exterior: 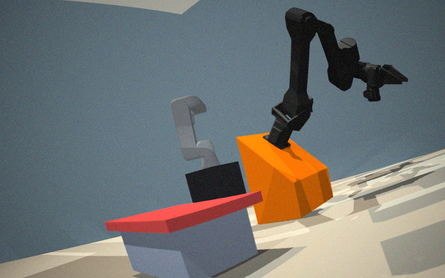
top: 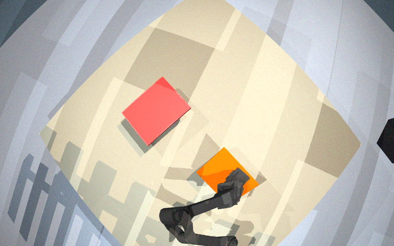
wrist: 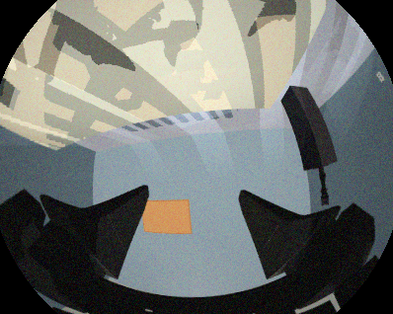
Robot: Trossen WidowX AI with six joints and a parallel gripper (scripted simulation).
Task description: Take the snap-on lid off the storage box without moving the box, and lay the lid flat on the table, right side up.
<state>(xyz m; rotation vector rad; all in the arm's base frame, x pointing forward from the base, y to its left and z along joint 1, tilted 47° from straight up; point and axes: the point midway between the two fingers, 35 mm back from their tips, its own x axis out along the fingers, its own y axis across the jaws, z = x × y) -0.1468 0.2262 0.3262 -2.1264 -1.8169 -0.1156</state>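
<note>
My gripper tip is 57 cm short of the red lid, 40 cm to the left of it and 15 cm above it. From my gripper tip the other things lie so: storage box 57 cm ahead, 40 cm to the right, 20 cm below.
</note>
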